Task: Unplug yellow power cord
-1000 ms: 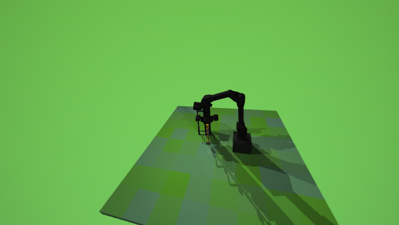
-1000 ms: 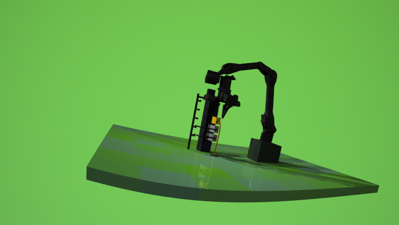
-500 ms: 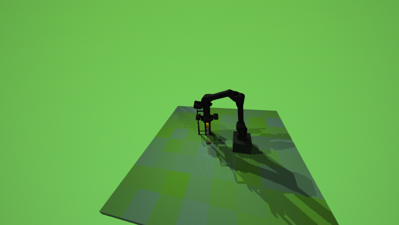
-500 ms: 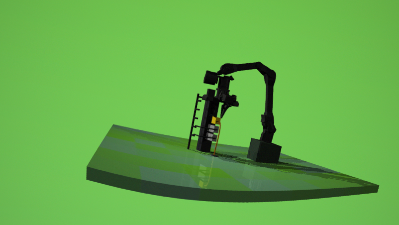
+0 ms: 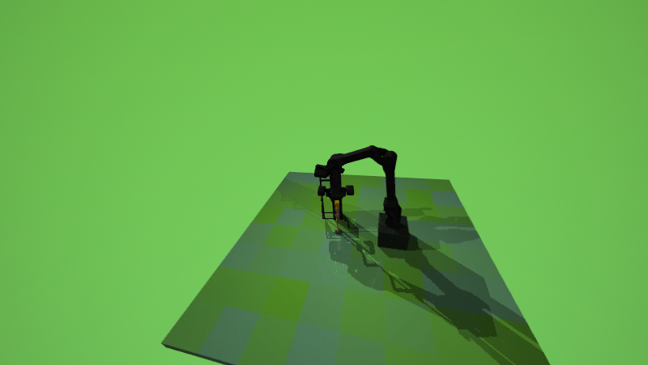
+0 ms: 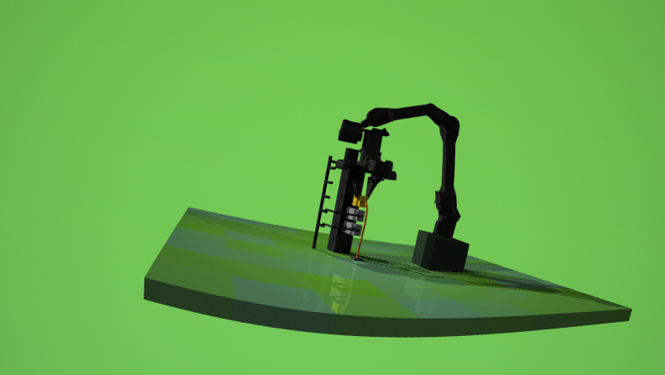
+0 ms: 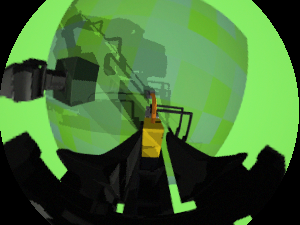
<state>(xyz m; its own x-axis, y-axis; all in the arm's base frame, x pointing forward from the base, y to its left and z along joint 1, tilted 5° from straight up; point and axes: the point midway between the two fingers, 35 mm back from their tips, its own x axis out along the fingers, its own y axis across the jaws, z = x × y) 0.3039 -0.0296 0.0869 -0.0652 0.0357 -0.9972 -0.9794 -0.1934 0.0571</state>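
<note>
Now: the yellow plug 3 cm to the right of my gripper tip and 1 cm ahead of it. Round my gripper tip: black ladder-like rack 10 cm ahead, 7 cm to the right, 4 cm below.
</note>
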